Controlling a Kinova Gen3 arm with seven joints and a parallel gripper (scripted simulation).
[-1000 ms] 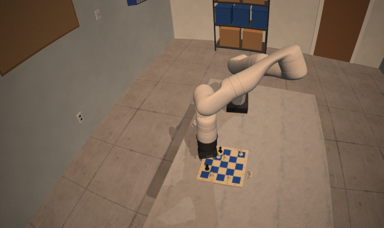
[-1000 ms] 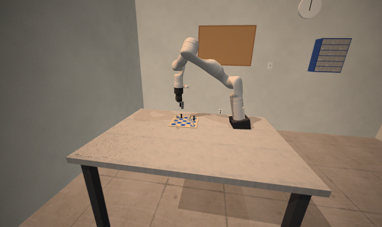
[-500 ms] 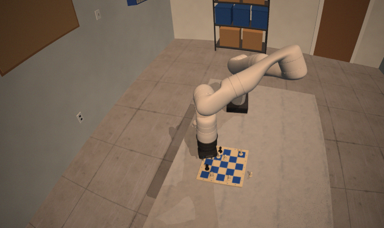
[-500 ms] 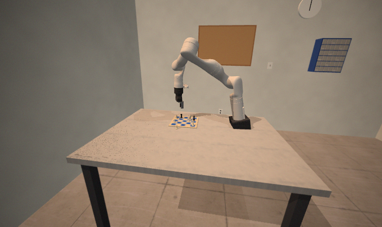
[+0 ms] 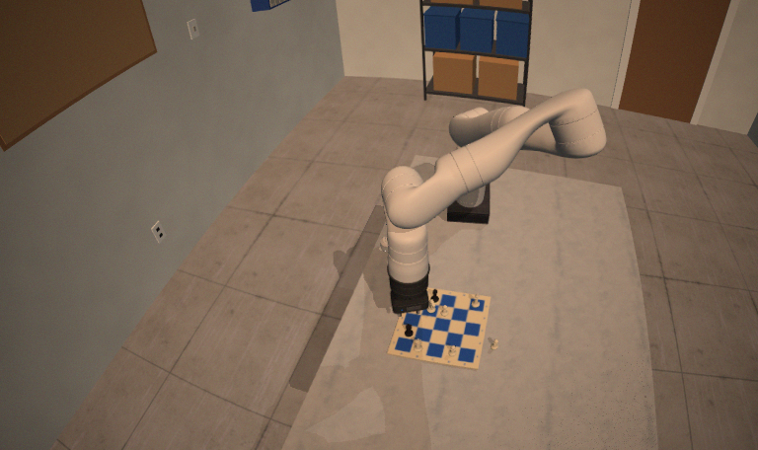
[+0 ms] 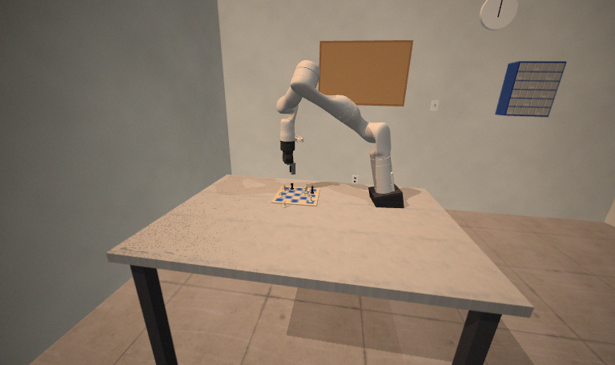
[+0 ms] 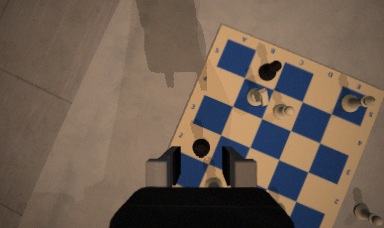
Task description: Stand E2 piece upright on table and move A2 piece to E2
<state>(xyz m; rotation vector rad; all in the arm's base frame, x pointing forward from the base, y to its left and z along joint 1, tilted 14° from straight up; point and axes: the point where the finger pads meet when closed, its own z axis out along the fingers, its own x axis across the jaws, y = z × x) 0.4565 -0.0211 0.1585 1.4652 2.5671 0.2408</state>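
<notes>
Right now my hand is 50 mm past the chessboard, 70 mm to the right of it and 110 mm above it.
</notes>
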